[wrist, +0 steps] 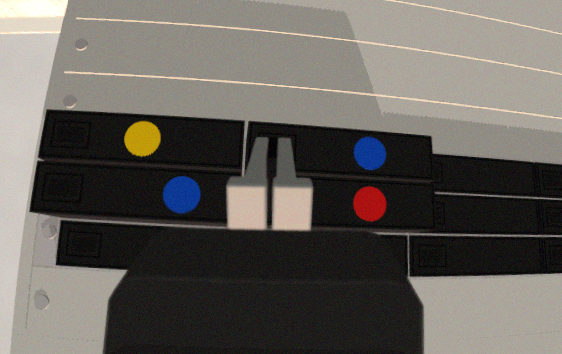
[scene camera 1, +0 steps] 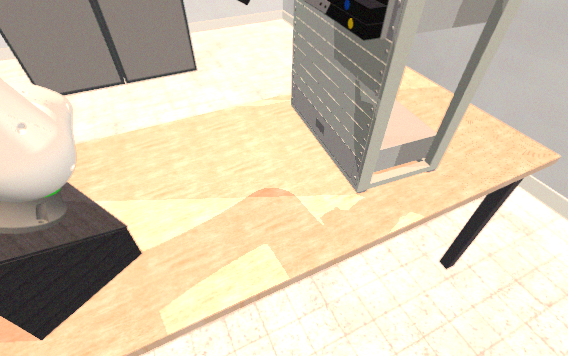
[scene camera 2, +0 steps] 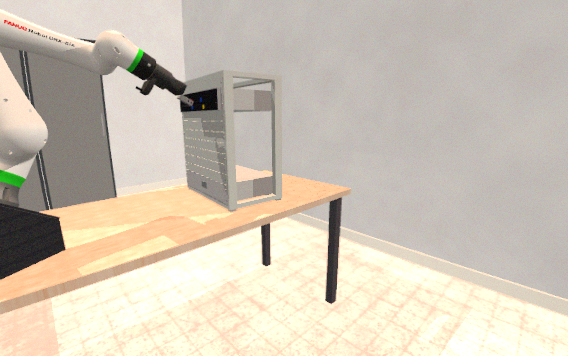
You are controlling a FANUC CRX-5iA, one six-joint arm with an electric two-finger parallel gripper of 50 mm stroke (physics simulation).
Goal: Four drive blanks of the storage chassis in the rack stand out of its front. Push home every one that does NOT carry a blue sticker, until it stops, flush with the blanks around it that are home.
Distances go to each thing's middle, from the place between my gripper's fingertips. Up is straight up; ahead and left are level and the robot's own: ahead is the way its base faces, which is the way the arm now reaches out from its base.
The red-stickered blank (wrist: pixel 339 204) lies 70 mm ahead of my hand, 60 mm to the left of it and 20 mm above it. From my hand the other things lie so: grey rack (scene camera 1: pixel 344 89) 180 mm ahead, 130 mm to the left, 170 mm below; yellow-stickered blank (wrist: pixel 109 138) 90 mm ahead, 50 mm to the right, 10 mm below.
